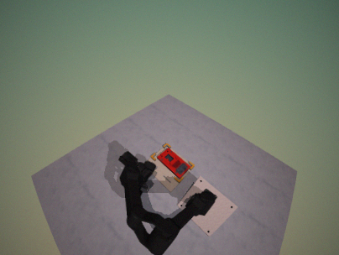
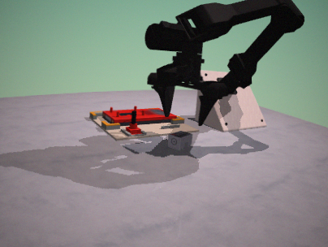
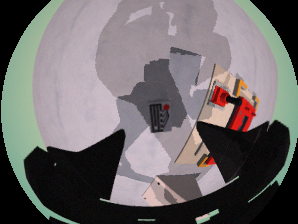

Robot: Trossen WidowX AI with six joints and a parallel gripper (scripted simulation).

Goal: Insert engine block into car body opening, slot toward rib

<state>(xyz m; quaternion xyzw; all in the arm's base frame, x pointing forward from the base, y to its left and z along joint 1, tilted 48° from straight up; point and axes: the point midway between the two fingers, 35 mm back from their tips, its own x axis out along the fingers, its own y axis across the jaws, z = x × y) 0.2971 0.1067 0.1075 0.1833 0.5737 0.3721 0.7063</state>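
Now: gripper tip 5 cm above the grey engine block. The rest, counted from my gripper tip: tan base plate: 21 cm to the right, 5 cm below; black upright peg: 6 cm ahead, 12 cm to the right, 3 cm below.
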